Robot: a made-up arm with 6 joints.
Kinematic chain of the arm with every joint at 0, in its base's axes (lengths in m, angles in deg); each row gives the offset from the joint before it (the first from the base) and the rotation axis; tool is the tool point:
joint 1: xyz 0 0 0.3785 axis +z
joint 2: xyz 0.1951 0 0 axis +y
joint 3: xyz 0 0 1.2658 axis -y
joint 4: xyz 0 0 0.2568 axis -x
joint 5: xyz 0.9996 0 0 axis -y
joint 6: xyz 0.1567 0 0 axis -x
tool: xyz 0 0 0
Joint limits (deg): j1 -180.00..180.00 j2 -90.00..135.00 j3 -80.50..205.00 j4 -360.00..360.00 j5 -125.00..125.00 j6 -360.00..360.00
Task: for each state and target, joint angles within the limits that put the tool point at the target. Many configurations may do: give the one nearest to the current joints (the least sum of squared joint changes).
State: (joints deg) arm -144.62 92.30 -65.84 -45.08 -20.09 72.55
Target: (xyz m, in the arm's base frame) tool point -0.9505 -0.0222 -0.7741
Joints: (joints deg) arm -180.00 94.11 -32.91 -44.80 -11.60 72.55
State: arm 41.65 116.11 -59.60 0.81 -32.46 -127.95
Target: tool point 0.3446 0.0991 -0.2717
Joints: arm 17.83 102.42 -66.48 6.90 -36.47 -127.95
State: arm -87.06 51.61 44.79 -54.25 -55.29 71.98
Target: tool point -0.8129 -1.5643 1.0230
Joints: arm -120.78 28.02 -6.45 -46.25 -64.27 71.98
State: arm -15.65 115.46 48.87 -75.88 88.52 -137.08
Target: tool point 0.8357 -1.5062 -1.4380
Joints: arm -56.67 135.00 63.15 -67.94 62.86 -137.08
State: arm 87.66 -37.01 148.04 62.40 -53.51 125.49
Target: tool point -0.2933 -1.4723 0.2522
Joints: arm 74.45 -53.29 168.77 63.82 -52.80 125.49
